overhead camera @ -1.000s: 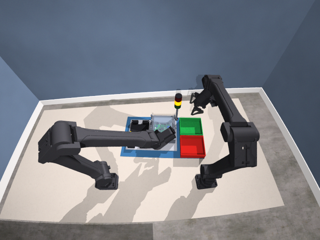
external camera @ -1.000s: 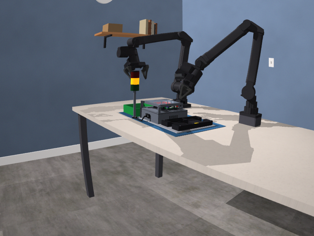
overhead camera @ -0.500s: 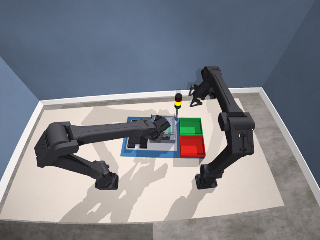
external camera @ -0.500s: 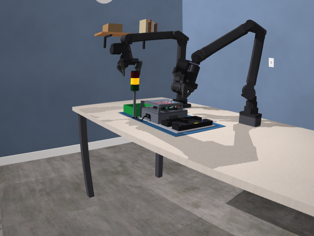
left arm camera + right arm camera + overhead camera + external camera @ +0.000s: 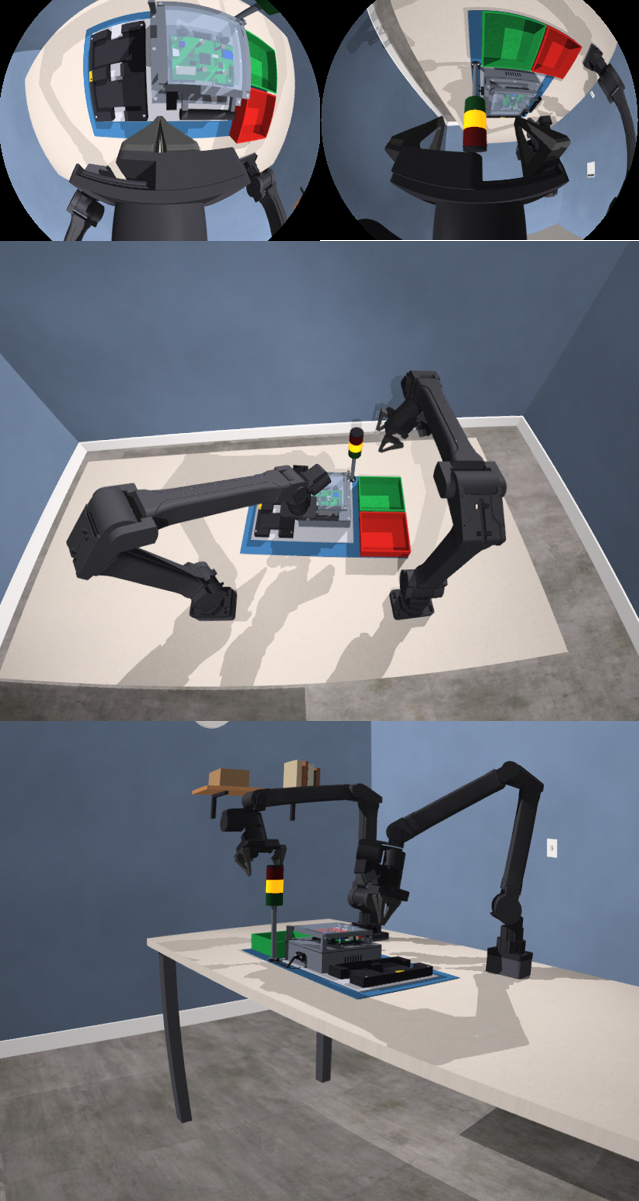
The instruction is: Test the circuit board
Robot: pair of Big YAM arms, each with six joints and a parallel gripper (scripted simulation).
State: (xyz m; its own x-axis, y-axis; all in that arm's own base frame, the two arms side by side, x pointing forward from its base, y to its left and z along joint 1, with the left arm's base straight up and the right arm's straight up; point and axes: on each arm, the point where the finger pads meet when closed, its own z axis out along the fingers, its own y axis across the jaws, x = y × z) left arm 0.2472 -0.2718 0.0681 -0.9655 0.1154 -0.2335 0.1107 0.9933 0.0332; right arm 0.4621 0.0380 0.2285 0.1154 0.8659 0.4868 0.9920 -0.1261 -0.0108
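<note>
Right now my left hand is 80 mm short of the green circuit board, 80 mm to the left of it and 40 mm above it. The rest, counted from my left hand: red bin 30 mm behind, 270 mm to the right, 100 mm below; then green bin 120 mm ahead, 280 mm to the right, 100 mm below; then clear lid 90 mm ahead, 80 mm to the right, 30 mm below.
</note>
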